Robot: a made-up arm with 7 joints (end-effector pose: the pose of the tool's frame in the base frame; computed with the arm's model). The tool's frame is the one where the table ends.
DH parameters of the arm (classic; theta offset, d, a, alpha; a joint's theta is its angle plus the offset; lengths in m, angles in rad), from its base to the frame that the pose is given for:
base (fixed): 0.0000 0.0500 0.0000 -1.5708
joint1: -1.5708 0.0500 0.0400 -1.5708
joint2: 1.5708 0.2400 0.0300 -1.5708
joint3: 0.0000 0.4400 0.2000 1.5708
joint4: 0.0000 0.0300 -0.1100 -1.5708
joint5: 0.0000 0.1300 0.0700 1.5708
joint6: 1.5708 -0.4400 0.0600 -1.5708
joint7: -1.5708 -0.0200 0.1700 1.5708
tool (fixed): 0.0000 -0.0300 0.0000 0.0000
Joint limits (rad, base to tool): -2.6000..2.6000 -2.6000..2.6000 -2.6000..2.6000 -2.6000..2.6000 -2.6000..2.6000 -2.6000..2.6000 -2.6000..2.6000
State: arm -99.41 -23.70 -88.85 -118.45 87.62 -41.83 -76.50
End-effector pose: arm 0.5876 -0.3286 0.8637 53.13 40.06 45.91
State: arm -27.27 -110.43 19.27 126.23 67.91 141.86 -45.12
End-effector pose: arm -0.1236 0.0858 0.2985 -171.25 36.10 -51.65
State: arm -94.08 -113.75 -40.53 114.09 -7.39 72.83 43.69
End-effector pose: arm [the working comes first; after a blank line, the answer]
Working (the frame after each row of the table, in the pose's form):
after base (fixed): 0.0000 0.0000 0.0500 -90.00 0.00 0.00
after joint1: -0.0399 0.0500 0.0472 0.00 4.08 -180.00
after joint2: -0.0844 0.0621 0.2846 -91.65 3.73 156.20
after joint3: -0.4092 -0.2794 0.3917 -2.05 -36.78 157.53
after joint4: -0.3859 -0.1816 0.4455 -123.75 15.70 -93.85
after joint5: -0.2763 -0.2384 0.3644 -32.84 9.52 -89.69
after joint6: -0.5007 -0.1204 -0.0002 -55.96 0.00 75.95
after joint7: -0.3894 -0.0272 0.0905 44.37 -36.81 45.57

-0.3954 -0.0033 0.0733 44.37 -36.81 45.57
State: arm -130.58 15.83 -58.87 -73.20 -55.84 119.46 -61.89
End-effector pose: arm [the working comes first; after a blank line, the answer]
Working (the frame after each row of the table, in the pose's form):
after base (fixed): 0.0000 0.0000 0.0500 -90.00 0.00 0.00
after joint1: -0.0304 0.0500 0.0240 0.00 40.58 -180.00
after joint2: -0.1803 0.0211 0.2116 -50.51 -10.22 -77.85
after joint3: 0.0513 0.0417 0.6353 68.96 -47.89 -132.12
after joint4: 0.1271 0.1109 0.6849 -15.12 22.63 -153.98
after joint5: 0.0362 0.0911 0.7995 63.03 0.96 152.99
after joint6: -0.0859 -0.2718 0.5746 -149.96 25.06 -12.75
after joint7: -0.1815 -0.1893 0.6901 -104.34 -35.97 136.99

-0.1585 -0.1711 0.6961 -104.34 -35.97 136.99
